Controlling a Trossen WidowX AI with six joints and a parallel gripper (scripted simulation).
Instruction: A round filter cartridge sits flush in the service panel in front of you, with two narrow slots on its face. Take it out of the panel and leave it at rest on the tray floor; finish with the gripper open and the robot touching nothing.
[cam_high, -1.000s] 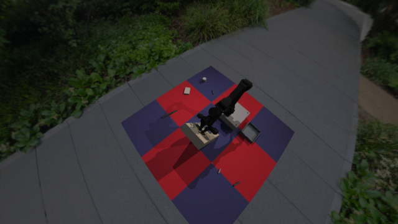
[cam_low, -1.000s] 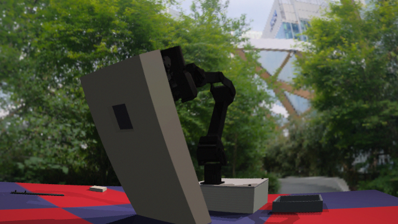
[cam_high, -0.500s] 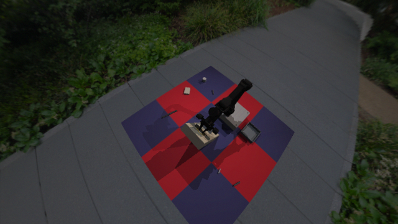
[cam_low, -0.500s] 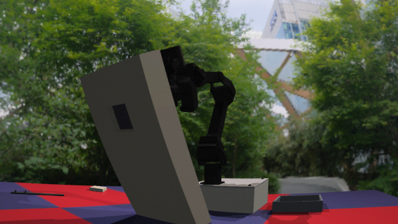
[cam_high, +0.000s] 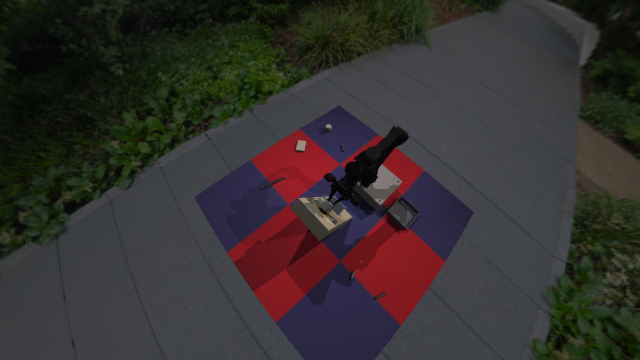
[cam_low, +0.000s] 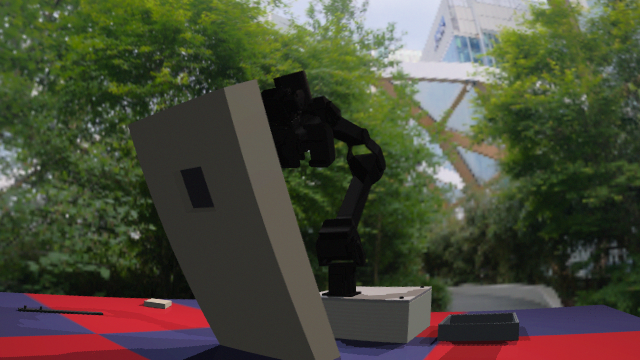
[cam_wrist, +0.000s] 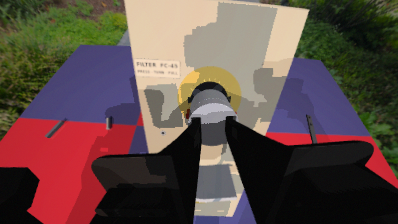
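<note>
My gripper tip is 11 cm above the tan service panel and 1 cm short of it. Also, from my gripper tip: dark grey tray: 36 cm behind, 31 cm to the left, 26 cm below; small tan block: 49 cm to the right, 27 cm behind, 26 cm below; round grey filter cartridge: 1 cm below, 1 cm ahead.
</note>
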